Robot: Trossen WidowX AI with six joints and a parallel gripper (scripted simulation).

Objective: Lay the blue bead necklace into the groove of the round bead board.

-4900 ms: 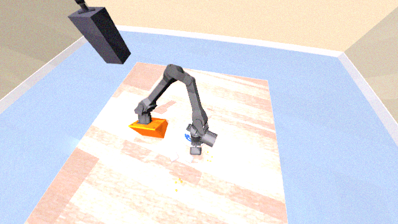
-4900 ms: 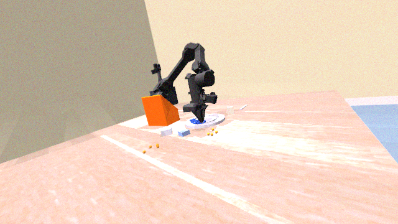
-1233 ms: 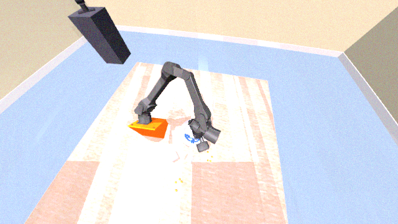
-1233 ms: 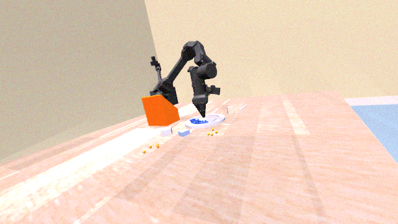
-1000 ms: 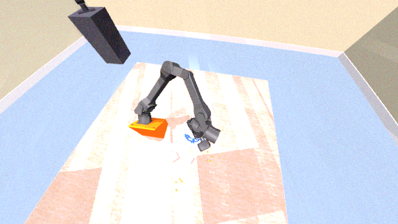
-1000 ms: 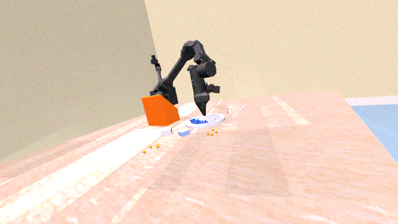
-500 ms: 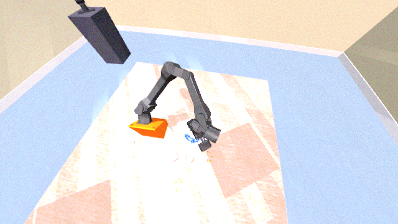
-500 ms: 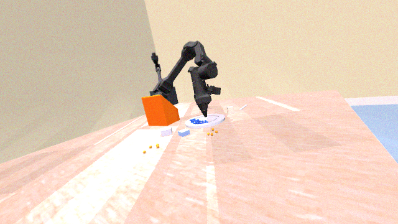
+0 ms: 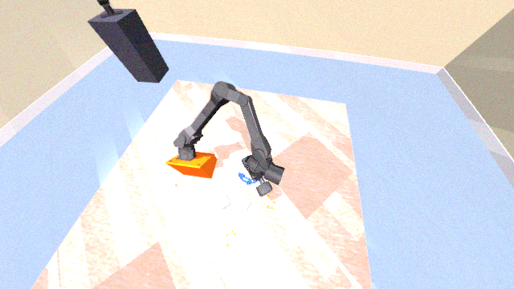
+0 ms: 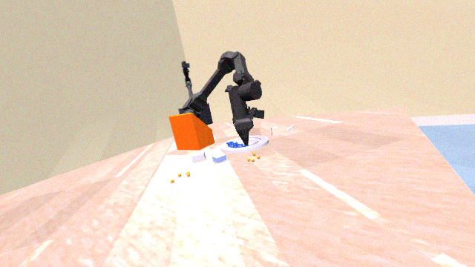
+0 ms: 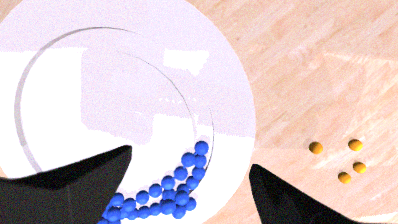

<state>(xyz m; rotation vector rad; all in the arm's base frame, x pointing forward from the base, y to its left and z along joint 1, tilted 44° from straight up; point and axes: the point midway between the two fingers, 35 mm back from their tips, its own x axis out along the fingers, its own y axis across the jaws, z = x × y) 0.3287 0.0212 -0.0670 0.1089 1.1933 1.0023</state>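
Now: gripper tip 3 cm past the round white bead board, 5 cm to the right of it and 1 cm above it. The rest, counted from my gripper tip: white block 14 cm behind, 12 cm to the right, 1 cm below; then light blue cube 4 cm behind, 12 cm to the right, 1 cm below; then beige cube 5 cm ahead, 18 cm to the left.
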